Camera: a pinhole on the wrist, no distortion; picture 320 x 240 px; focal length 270.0 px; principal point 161.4 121.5 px. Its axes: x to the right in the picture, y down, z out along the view. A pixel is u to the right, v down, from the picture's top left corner.
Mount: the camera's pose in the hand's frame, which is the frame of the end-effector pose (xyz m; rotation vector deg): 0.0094 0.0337 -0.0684 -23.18 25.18 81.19
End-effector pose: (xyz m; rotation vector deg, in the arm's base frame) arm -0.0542 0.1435 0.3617 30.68 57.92 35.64
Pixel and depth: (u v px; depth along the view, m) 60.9 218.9 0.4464
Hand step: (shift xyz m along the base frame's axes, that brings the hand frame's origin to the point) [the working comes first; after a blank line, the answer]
In the camera's frame: -0.1662 0.1610 0.4464

0.2670 -0.0493 0.3544
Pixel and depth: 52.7 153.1 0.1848
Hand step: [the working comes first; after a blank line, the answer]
In the camera's frame: -0.0744 0.0216 0.1848

0.0948 0.0258 0.1074
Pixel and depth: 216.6 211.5 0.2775
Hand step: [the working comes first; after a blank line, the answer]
In the camera's frame: 0.0567 0.0925 0.2775

0.0458 0.1063 0.2555
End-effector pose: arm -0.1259 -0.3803 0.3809 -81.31 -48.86 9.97
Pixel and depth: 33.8 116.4 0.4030
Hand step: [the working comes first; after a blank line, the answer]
In the camera's frame: -0.1905 -0.0076 0.4030

-0.1849 0.3225 -0.0955
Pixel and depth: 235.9 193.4 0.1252
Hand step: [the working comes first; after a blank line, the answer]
In the camera's frame: 0.0345 0.0333 0.1252

0.0271 0.0334 -0.1267
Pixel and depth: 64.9 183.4 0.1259
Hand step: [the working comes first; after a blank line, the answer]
In the camera's frame: -0.0450 0.0289 0.1259

-0.0261 0.0515 -0.0702
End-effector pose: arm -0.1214 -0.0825 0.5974 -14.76 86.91 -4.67
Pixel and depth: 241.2 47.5 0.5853
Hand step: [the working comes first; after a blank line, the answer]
In the camera's frame: 0.1730 -0.1604 0.5853

0.3030 0.4456 -0.3008
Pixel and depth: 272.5 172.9 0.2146
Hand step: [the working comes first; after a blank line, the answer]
In the camera's frame: 0.0883 0.0409 0.2146

0.0435 0.2280 -0.0355
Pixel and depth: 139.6 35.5 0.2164
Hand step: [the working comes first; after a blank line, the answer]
In the camera's frame: -0.0175 -0.0689 0.2164

0.1170 0.1157 -0.1078
